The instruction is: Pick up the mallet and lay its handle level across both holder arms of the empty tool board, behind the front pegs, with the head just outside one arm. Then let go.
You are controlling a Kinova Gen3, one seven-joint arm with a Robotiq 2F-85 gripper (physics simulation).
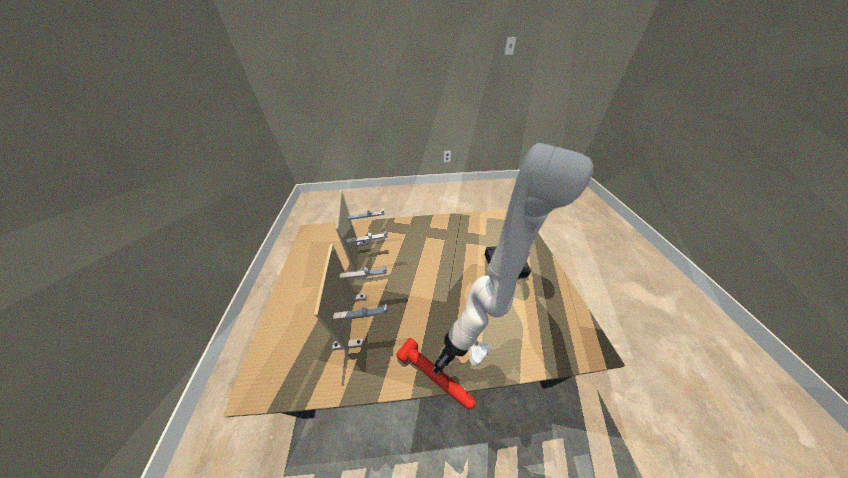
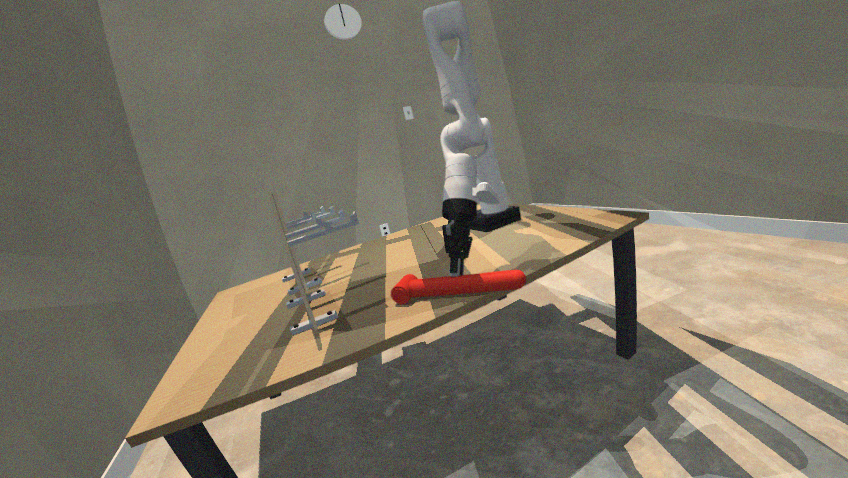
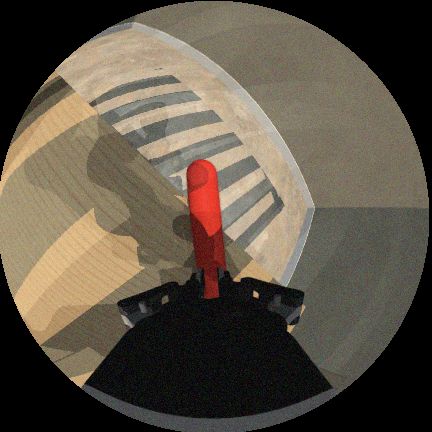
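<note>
The red mallet [image 1: 456, 390] [image 2: 492, 280] [image 3: 204, 200] lies on the table near the front edge, its head towards the boards and its handle end past the table edge. My gripper [image 1: 437, 371] [image 2: 456, 273] [image 3: 210, 274] points down and is shut on the handle, between head and handle end. The nearer upright tool board [image 1: 332, 302] [image 2: 290, 252] has two holder arms, the front arm [image 1: 360, 312] and the rear arm [image 1: 363, 273], with small raised pegs. No tool shows on them. A second board [image 1: 343, 219] with two similar arms stands behind; no tool shows there either.
The boards stand on small feet [image 1: 355, 343] [image 2: 313, 322] on the wooden table [image 1: 267, 356] [image 2: 207, 356], left of the mallet. The arm's black base [image 1: 523, 271] [image 2: 498, 218] is at the back right. The boards' arms stick out towards the robot's side.
</note>
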